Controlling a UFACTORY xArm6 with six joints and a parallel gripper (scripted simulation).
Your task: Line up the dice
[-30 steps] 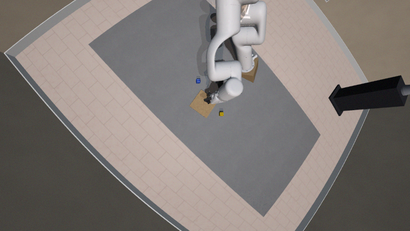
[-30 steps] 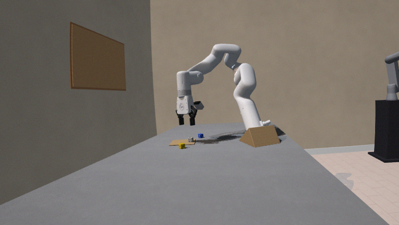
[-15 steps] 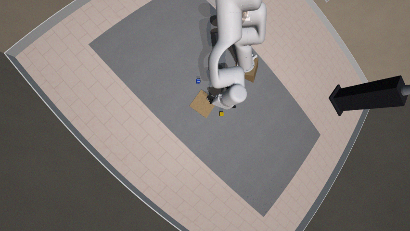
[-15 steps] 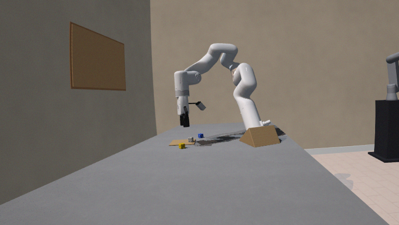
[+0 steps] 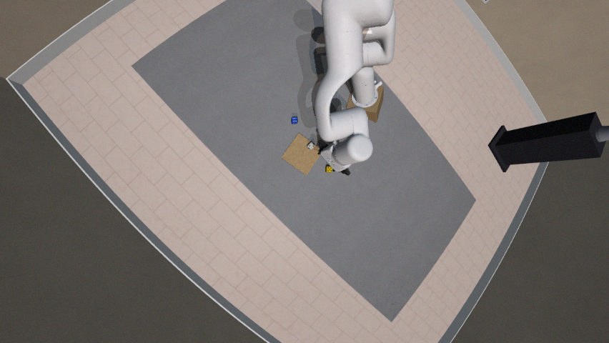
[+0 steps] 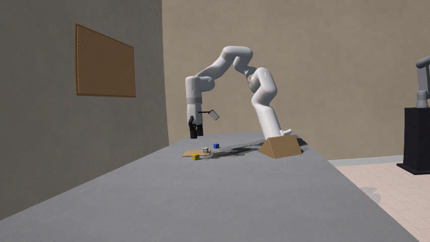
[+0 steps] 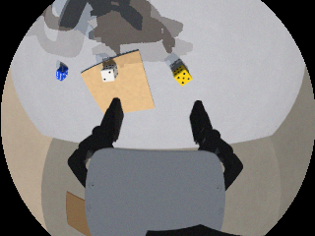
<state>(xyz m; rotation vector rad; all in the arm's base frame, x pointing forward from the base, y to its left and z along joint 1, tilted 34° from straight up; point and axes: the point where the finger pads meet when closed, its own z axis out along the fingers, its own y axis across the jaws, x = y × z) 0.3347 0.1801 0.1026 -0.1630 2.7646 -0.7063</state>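
My gripper is now 10 cm above the yellow die and 5 cm to the right of it. From my hand the other things lie so: blue die (23 cm to the right, 10 cm below, 3 cm behind); tan mat (11 cm below, 8 cm to the right, 4 cm ahead); white die (9 cm to the right, 9 cm below, 1 cm behind).
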